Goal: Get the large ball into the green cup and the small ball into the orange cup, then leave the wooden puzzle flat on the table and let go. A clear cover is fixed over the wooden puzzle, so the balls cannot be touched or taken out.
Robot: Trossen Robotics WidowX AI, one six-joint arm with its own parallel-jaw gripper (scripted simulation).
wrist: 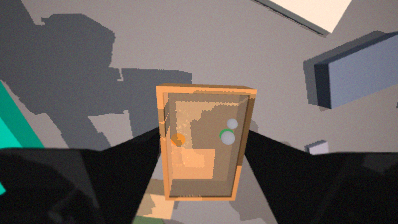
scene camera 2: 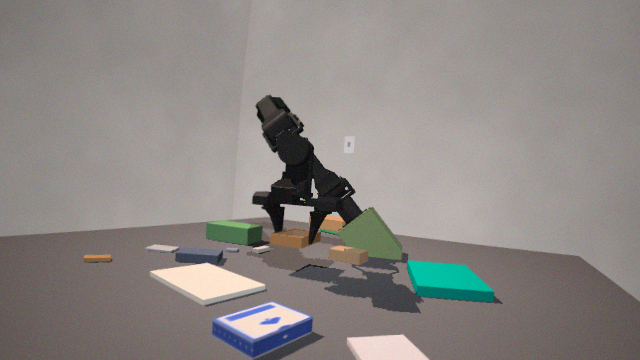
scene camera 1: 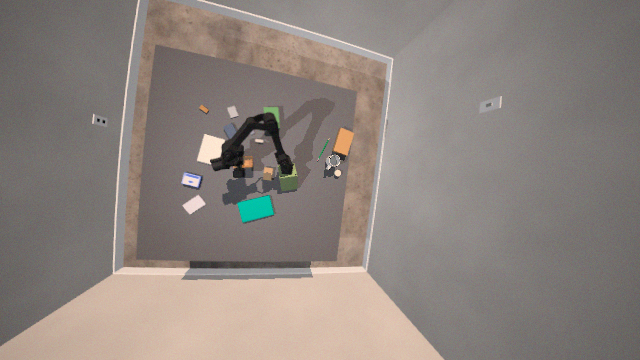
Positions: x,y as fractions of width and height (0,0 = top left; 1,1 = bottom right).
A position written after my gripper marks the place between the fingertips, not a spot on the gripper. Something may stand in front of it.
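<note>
Looking through scene camera 2, I find my gripper (scene camera 2: 0.46,0.67) and a wooden puzzle (scene camera 2: 0.46,0.66), and the same view gives me a cream slab (scene camera 2: 0.32,0.79) as well as a teal slab (scene camera 2: 0.71,0.78). The wrist view shows me a tan block (wrist: 0.39,0.89). My gripper (wrist: 0.51,0.59) is visible there too, along with the puzzle (wrist: 0.51,0.57).
</note>
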